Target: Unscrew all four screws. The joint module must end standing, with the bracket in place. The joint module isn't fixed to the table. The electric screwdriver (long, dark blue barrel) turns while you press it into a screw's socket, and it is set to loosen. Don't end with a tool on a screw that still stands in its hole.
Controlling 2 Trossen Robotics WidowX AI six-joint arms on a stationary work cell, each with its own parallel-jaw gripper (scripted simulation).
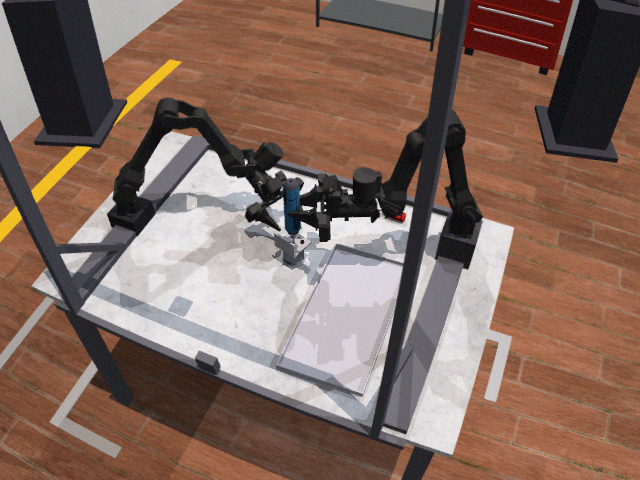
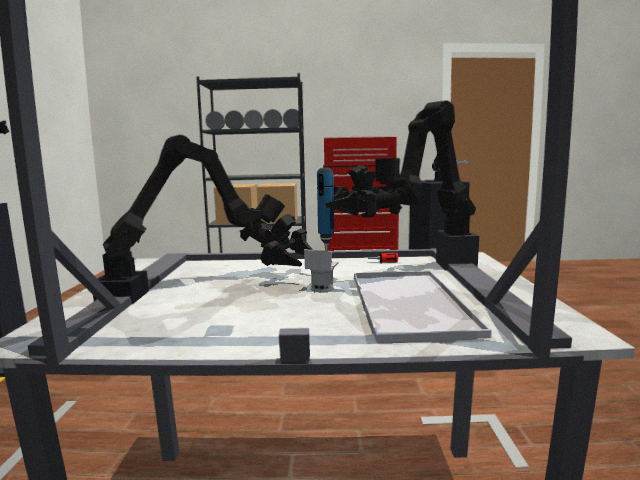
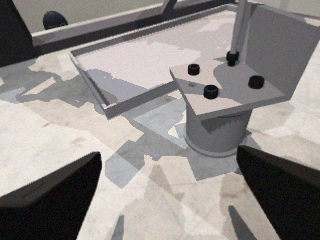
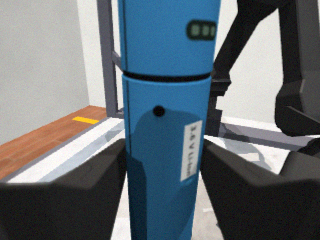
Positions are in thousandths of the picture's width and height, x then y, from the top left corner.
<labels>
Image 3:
my left gripper: 530, 648
shallow tray: 398, 298
joint module: 683, 573
</labels>
